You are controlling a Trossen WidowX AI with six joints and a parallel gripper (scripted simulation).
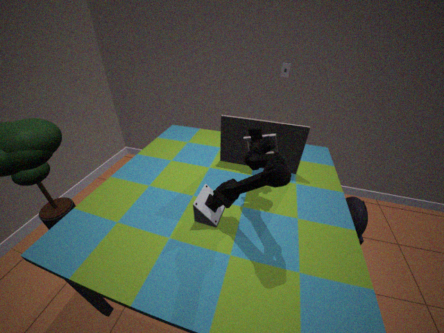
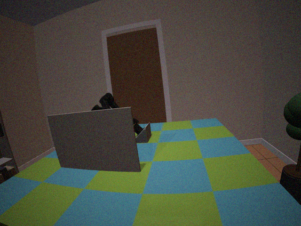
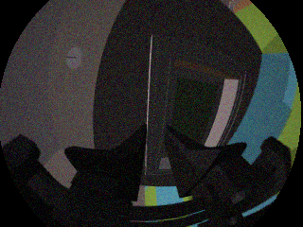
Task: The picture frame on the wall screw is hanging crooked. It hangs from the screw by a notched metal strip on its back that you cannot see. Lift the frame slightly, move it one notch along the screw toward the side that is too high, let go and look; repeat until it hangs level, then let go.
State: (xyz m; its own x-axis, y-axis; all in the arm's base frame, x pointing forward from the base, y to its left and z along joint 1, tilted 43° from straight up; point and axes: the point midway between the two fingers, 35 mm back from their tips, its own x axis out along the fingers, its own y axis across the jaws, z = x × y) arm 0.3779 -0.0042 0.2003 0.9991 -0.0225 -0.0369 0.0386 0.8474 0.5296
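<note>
My gripper tip is now 20 mm to the left of the picture frame and 50 mm above it.
</note>
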